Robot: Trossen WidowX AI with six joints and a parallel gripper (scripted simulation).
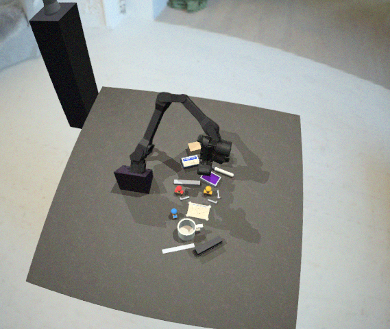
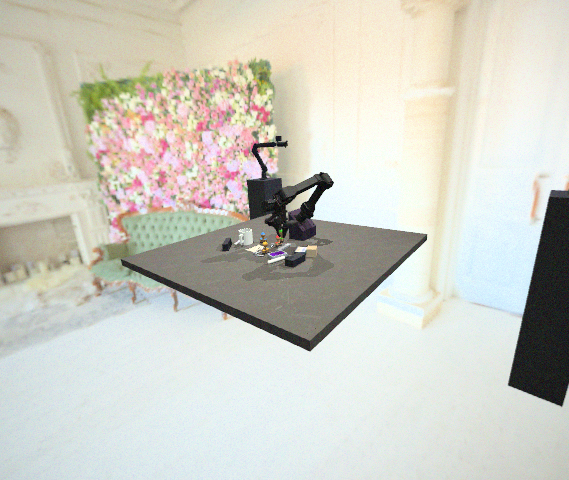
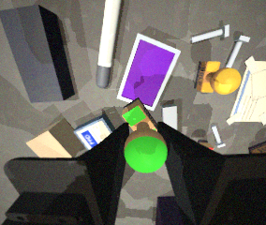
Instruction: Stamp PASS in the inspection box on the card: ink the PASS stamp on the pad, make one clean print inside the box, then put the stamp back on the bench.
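My gripper tip is 90 mm above the purple ink pad, 30 mm short of it and 10 mm to the left of it. Also, from my gripper tip: orange-knobbed stamp: 90 mm to the right, 80 mm below, 40 mm ahead; then green-knobbed stamp: right at my gripper tip; then white marker: 90 mm below, 60 mm ahead, 50 mm to the left.
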